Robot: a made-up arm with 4 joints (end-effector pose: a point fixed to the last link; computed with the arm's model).
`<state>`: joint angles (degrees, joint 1 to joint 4).
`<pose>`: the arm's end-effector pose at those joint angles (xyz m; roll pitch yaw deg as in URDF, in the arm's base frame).
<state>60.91 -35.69 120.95 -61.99</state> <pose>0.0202 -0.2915 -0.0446 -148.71 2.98 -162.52</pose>
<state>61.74 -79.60 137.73 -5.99</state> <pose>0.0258 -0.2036 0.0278 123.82 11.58 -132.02</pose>
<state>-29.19 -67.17 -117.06 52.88</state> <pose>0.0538 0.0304 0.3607 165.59 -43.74 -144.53</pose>
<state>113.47 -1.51 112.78 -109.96</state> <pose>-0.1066 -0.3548 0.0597 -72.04 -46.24 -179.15</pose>
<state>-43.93 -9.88 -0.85 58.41</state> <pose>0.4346 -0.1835 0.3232 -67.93 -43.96 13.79</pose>
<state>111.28 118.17 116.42 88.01</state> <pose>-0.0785 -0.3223 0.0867 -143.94 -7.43 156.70</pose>
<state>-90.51 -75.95 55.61 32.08</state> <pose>0.1999 -0.0447 0.2295 -110.70 -8.31 33.62</pose>
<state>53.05 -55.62 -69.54 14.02</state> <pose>0.2463 0.0697 -0.0690 32.16 -23.92 18.40</pose>
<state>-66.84 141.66 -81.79 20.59</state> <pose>-0.2066 -0.5237 -0.0713 15.94 -16.64 -174.70</pose>
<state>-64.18 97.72 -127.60 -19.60</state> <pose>-0.1632 -0.5325 0.1831 120.39 -24.76 138.25</pose>
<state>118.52 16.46 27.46 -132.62</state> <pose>-0.3746 -0.4288 -0.0392 -30.34 31.84 -162.79</pose>
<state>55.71 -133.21 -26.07 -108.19</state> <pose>-0.2028 0.1206 0.2301 175.04 -49.09 88.55</pose>
